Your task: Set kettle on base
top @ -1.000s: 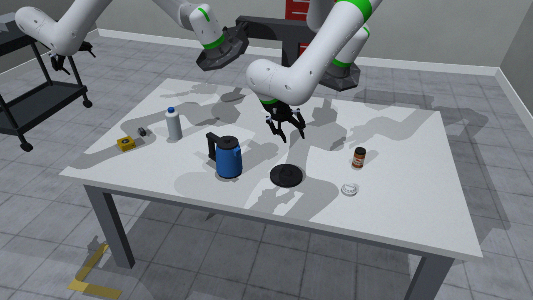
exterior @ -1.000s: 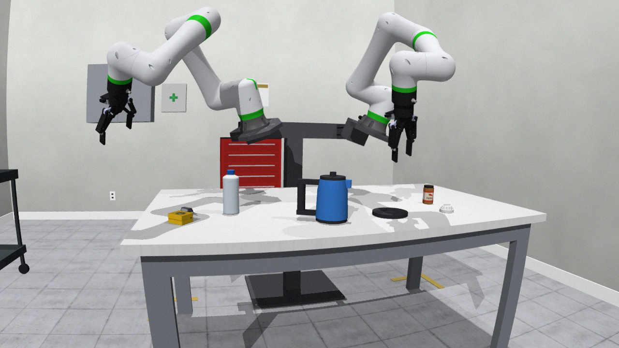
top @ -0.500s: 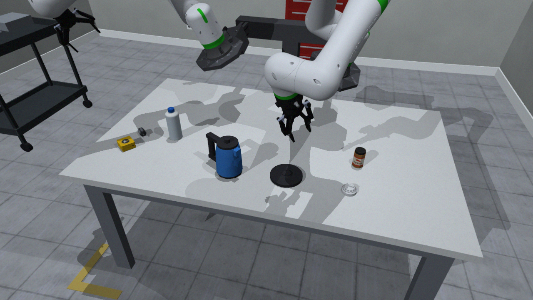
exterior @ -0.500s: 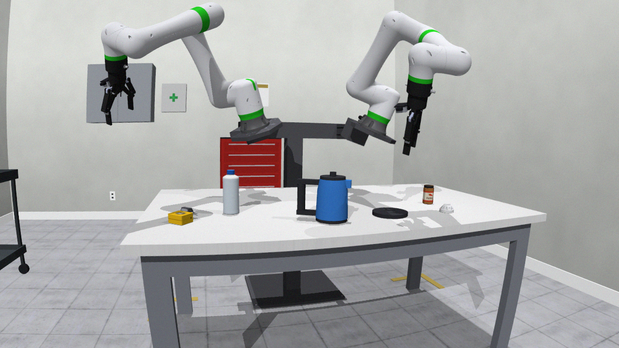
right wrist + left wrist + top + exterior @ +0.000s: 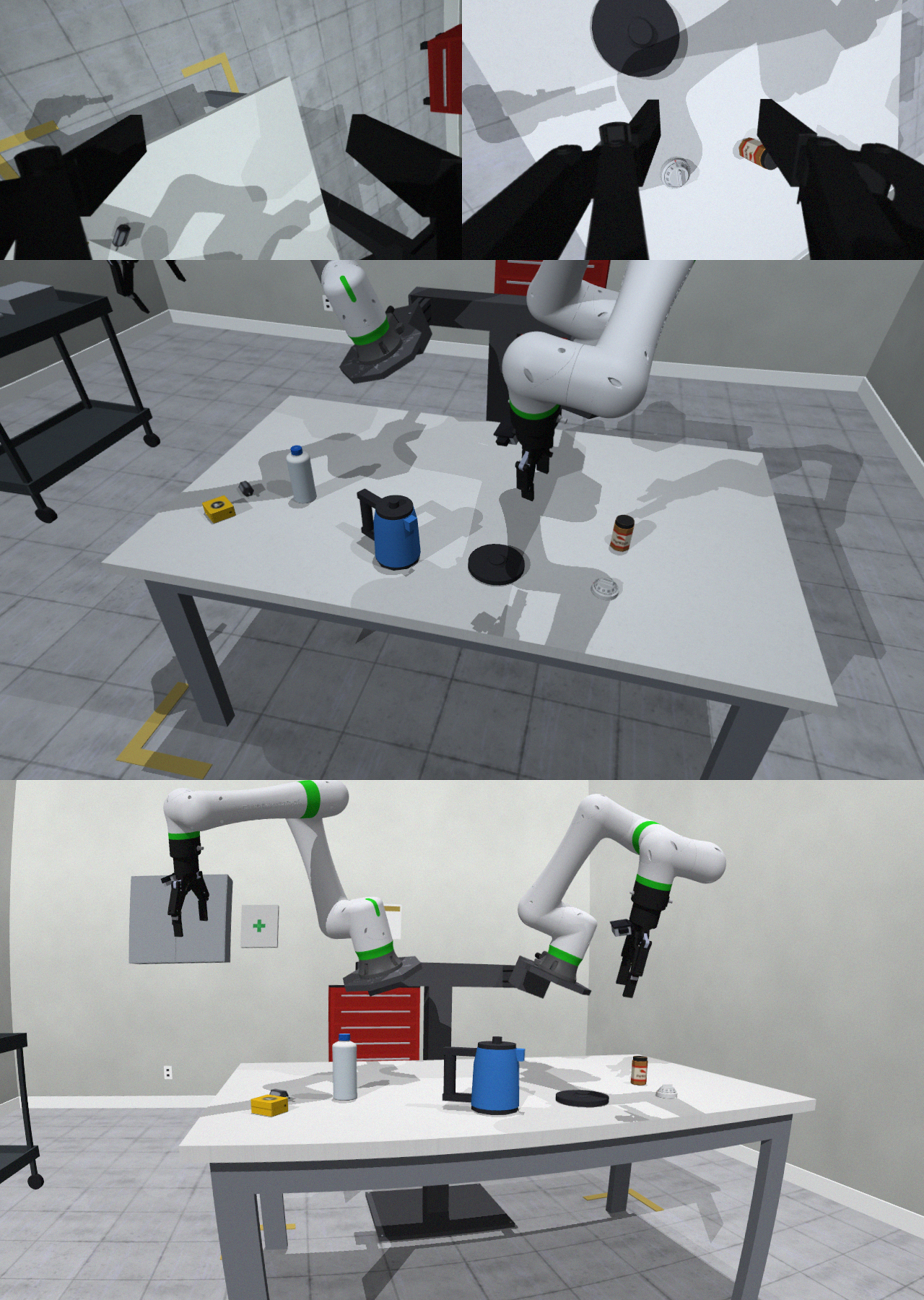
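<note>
Now: left hand 3 cm past the blue kettle, 38 cm to the left of it and 24 cm above it. Also, from my left hand: round black base 6 cm behind, 9 cm to the right, 32 cm below.
</note>
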